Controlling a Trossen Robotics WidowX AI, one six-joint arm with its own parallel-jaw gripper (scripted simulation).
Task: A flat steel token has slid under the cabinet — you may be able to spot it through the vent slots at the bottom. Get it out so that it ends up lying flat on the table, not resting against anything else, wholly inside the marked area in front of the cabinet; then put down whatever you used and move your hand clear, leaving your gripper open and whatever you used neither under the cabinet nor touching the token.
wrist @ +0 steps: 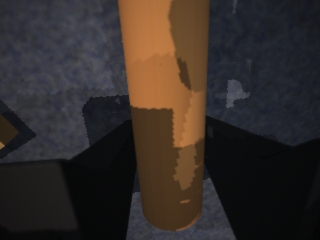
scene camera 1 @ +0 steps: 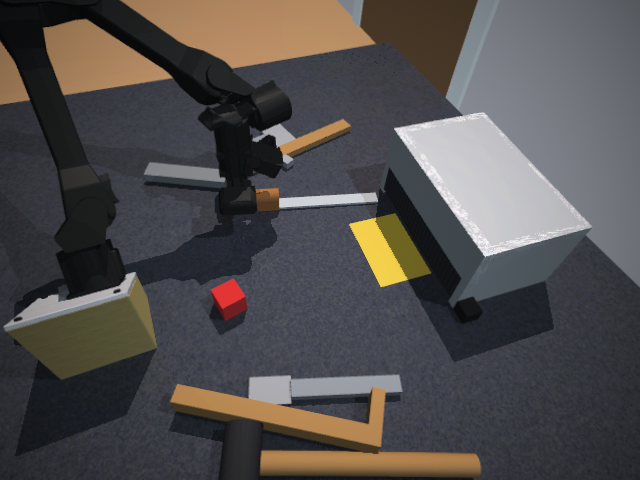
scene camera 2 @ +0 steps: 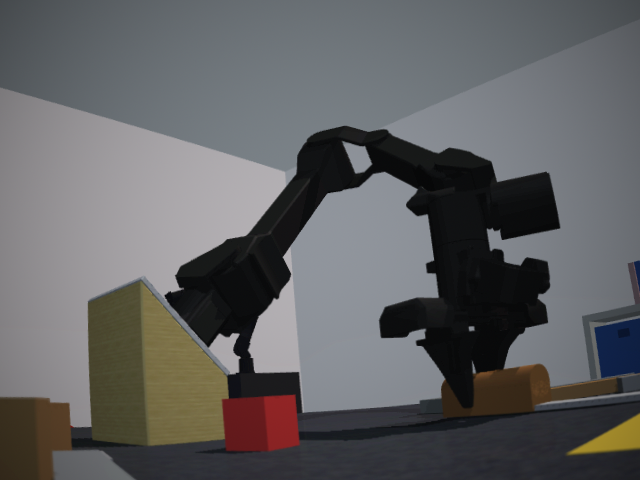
Labels:
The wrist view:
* my gripper: 165,126
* brown-handled flat blade tool: 166,56
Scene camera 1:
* my gripper: 240,204
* brown-handled flat blade tool: 267,199
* red cube: 229,298
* l-shaped wooden piece: 312,426
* grey paddle: 281,390
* wooden strip: 299,145
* grey bar: 163,173
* white cabinet: 487,221
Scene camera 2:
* my gripper: 479,405
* red cube: 267,423

